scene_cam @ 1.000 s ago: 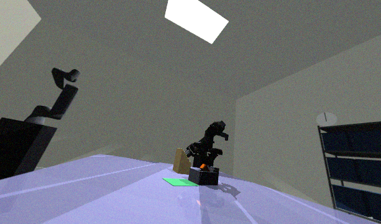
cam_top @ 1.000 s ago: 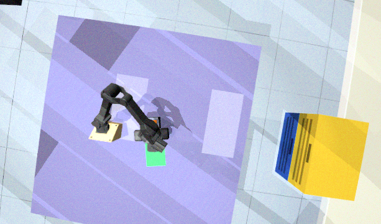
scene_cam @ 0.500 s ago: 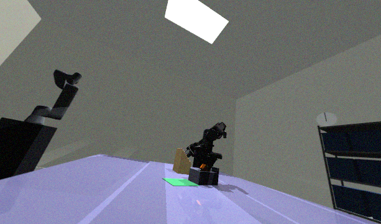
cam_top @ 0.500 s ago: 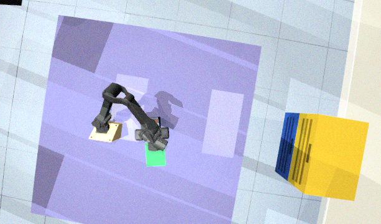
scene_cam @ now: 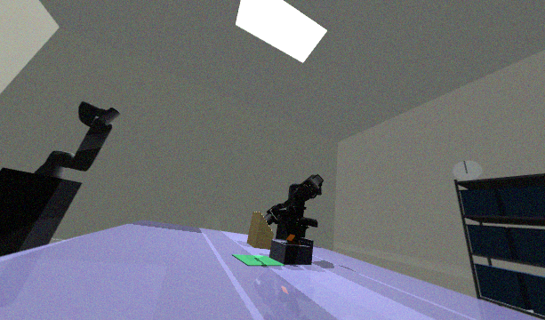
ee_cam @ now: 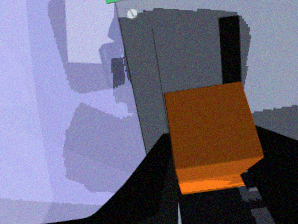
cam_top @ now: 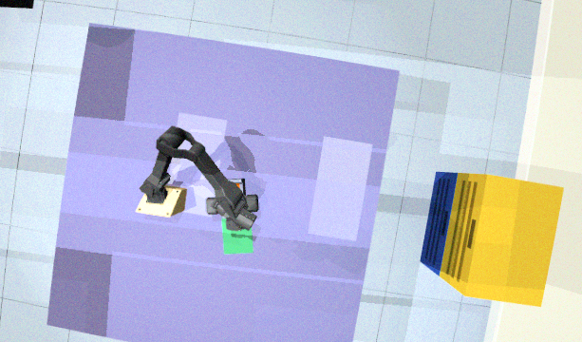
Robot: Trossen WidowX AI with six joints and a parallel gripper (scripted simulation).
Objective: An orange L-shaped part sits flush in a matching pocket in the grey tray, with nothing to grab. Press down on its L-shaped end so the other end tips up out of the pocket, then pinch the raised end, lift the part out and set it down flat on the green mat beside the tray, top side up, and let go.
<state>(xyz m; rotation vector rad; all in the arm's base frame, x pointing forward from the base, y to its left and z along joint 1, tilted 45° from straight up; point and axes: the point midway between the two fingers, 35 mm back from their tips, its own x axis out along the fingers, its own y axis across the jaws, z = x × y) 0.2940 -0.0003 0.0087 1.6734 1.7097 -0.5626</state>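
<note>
The green mat is 1 cm ahead of my gripper tip, 14 cm to the right of it and 8 cm below it. Round my gripper tip: orange L-shaped part (2 cm behind, 3 cm to the left, 3 cm below).
</note>
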